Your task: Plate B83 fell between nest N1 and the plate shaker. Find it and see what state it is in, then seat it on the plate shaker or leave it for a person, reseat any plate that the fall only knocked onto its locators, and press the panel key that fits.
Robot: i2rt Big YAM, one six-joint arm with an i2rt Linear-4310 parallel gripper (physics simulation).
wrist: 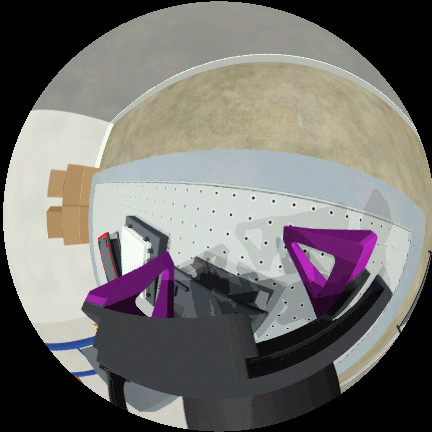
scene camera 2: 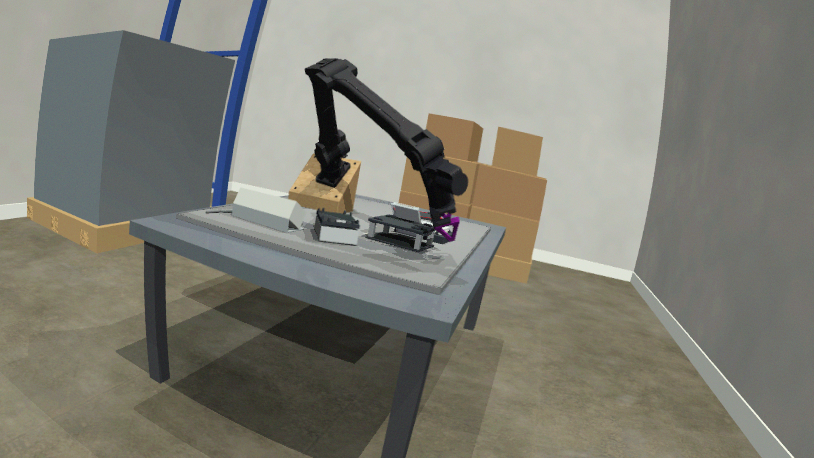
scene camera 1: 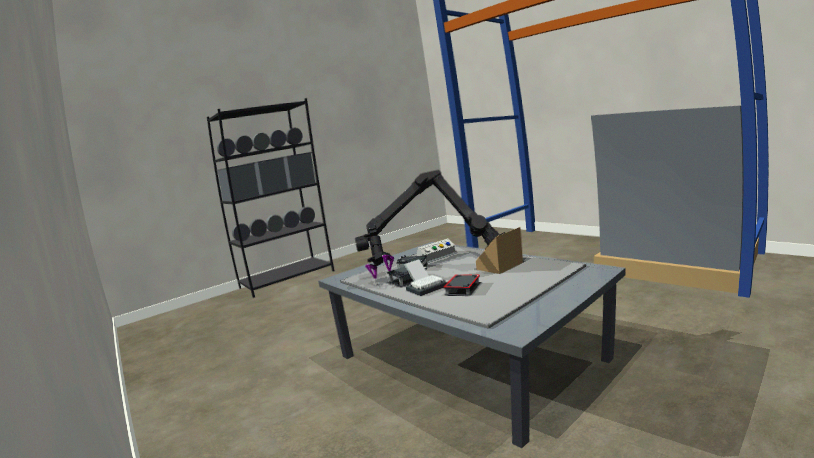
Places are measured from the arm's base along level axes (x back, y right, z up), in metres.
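Pixels of known places: gripper, fingertip midpoint: (wrist: 227, 246) (scene camera 2: 450, 230) (scene camera 1: 382, 274); arm's base, link origin: (scene camera 2: 333, 173) (scene camera 1: 496, 243).
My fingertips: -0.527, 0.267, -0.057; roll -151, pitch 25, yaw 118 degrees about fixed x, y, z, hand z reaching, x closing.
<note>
For each thing: its top centre in the pictures, then the offset to it from my fingertips, as dx, dy, dz. "spot": a spot on its surface instead.
- dark raised platform, top centre: (wrist: 195, 334) (scene camera 2: 404, 220) (scene camera 1: 406, 268) +0.138, -0.008, -0.006
- white well plate, top centre: (wrist: 129, 263) (scene camera 1: 426, 280) +0.123, -0.189, -0.029
- nest, top centre: (wrist: 132, 263) (scene camera 2: 426, 225) (scene camera 1: 426, 281) +0.123, -0.189, -0.036
- key panel, top centre: (scene camera 2: 270, 193) (scene camera 1: 435, 243) +0.479, +0.187, +0.015
- white-sided box unit with a dark top, surface spot: (scene camera 2: 338, 234) spot: +0.232, +0.197, -0.044
My gripper (scene camera 1: 381, 273) (scene camera 2: 448, 235) (wrist: 227, 246) is open and empty, low over the mat at the outer end of the dark raised platform (scene camera 1: 400, 277) (scene camera 2: 392, 219). A pale plate (scene camera 1: 416, 269) (scene camera 2: 406, 213) stands tilted, leaning between that platform and a low dark nest. In the wrist view the left finger and gripper body hide it. A white well plate (scene camera 1: 426, 281) (wrist: 133, 250) lies on the nest (scene camera 1: 422, 291) (wrist: 159, 235). I cannot read any label or tell the leaning plate's condition. The key panel (scene camera 1: 437, 248) (scene camera 2: 264, 211) carries green, yellow, blue and pale keys.
A red-edged dark stand (scene camera 1: 462, 283) (wrist: 106, 252) is beyond the nest. A white-sided box unit with a dark top (scene camera 2: 338, 234) stands between the panel and the platform. The arm's wooden base (scene camera 1: 500, 254) (scene camera 2: 323, 196) stands at the mat's edge. Cardboard boxes (scene camera 2: 506, 190) (wrist: 75, 207) stand beyond the table.
</note>
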